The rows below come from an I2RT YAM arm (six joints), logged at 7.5 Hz.
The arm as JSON. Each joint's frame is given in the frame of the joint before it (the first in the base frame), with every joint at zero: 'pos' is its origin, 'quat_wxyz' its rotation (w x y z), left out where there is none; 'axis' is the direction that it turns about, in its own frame. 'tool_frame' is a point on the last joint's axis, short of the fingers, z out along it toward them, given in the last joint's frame.
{
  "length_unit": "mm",
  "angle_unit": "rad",
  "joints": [
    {
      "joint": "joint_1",
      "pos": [
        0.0,
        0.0,
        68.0
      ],
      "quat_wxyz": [
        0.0,
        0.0,
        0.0,
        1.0
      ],
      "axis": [
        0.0,
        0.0,
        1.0
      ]
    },
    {
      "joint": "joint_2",
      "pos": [
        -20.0,
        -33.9,
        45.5
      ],
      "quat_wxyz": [
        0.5,
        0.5,
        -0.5,
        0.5
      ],
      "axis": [
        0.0,
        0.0,
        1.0
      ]
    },
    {
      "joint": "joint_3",
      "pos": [
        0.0,
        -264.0,
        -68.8
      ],
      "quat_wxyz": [
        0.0,
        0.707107,
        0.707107,
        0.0
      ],
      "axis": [
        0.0,
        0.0,
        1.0
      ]
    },
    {
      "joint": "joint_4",
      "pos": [
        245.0,
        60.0,
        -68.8
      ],
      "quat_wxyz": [
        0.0,
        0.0,
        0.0,
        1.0
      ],
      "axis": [
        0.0,
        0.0,
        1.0
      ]
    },
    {
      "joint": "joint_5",
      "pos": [
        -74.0,
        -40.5,
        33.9
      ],
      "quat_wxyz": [
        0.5,
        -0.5,
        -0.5,
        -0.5
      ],
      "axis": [
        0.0,
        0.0,
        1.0
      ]
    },
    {
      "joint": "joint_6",
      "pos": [
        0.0,
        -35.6,
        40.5
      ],
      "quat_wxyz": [
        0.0,
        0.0,
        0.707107,
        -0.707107
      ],
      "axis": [
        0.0,
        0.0,
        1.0
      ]
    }
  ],
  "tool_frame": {
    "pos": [
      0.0,
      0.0,
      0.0
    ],
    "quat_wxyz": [
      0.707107,
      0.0,
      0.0,
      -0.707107
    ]
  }
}
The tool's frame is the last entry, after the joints.
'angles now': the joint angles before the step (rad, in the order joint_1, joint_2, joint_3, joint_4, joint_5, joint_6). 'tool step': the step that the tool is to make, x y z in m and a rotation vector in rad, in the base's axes. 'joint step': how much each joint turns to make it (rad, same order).
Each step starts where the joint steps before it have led.
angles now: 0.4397, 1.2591, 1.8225, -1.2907, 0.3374, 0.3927
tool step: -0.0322, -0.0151, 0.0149, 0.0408, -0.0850, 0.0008
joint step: 0.0000, -0.0961, 0.0000, -0.0018, -0.0010, 0.0001
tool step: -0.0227, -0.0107, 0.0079, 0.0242, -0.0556, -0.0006
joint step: 0.0003, -0.0652, 0.0002, -0.0044, 0.0017, -0.0010
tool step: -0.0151, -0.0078, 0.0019, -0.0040, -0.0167, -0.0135
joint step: -0.0006, -0.0401, -0.0006, -0.0253, 0.0167, -0.0023
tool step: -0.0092, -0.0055, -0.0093, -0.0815, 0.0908, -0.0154
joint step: 0.0003, -0.0081, 0.0000, -0.1173, 0.0330, -0.0211
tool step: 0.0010, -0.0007, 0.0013, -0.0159, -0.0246, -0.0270
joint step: 0.0017, -0.0016, -0.0031, 0.0178, 0.0379, -0.0023
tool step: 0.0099, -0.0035, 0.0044, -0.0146, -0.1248, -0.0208
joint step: -0.0651, -0.0290, -0.0613, 0.1759, -0.0025, -0.0844
